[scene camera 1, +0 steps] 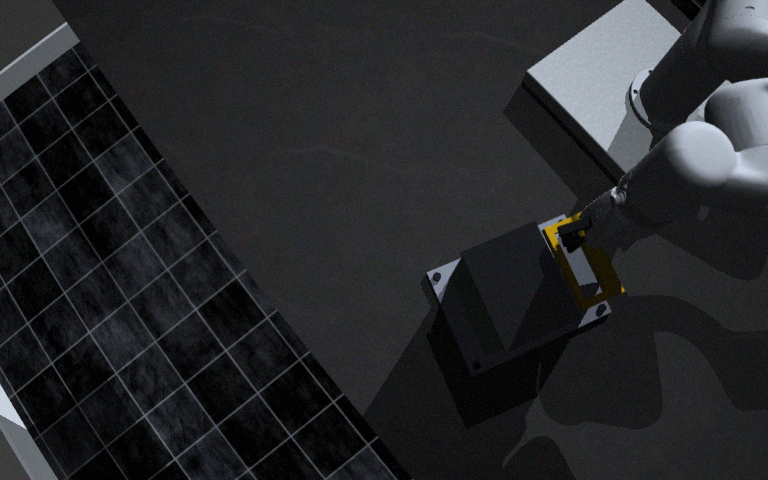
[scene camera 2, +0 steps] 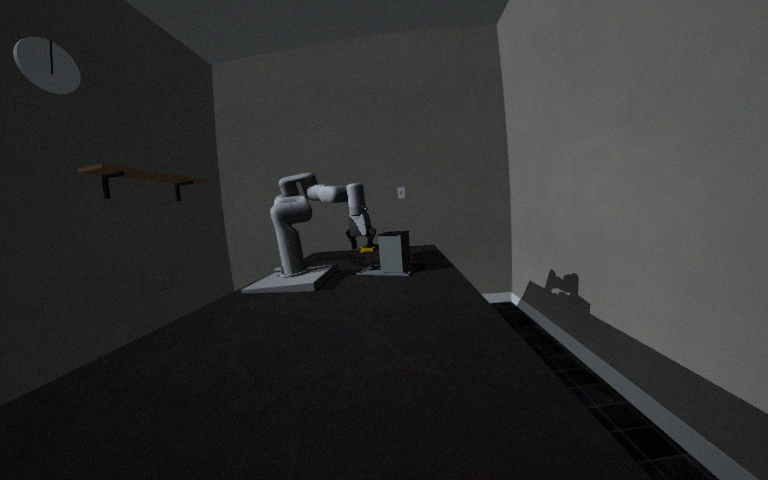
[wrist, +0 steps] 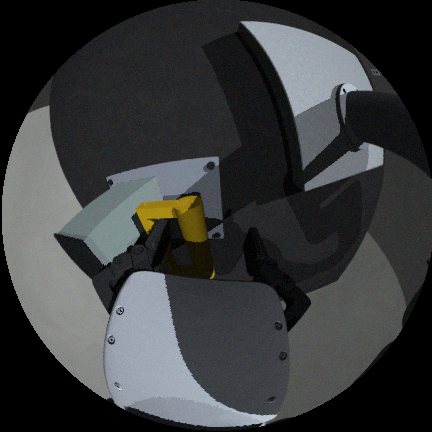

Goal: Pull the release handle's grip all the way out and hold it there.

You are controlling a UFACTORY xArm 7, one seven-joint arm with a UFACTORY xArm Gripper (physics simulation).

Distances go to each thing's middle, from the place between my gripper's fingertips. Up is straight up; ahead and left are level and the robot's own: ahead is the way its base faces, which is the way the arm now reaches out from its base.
Now: hand 11 cm short of the light base plate [scene camera 1: 475, 359], 10 cm above it and 3 cm to the left of it.
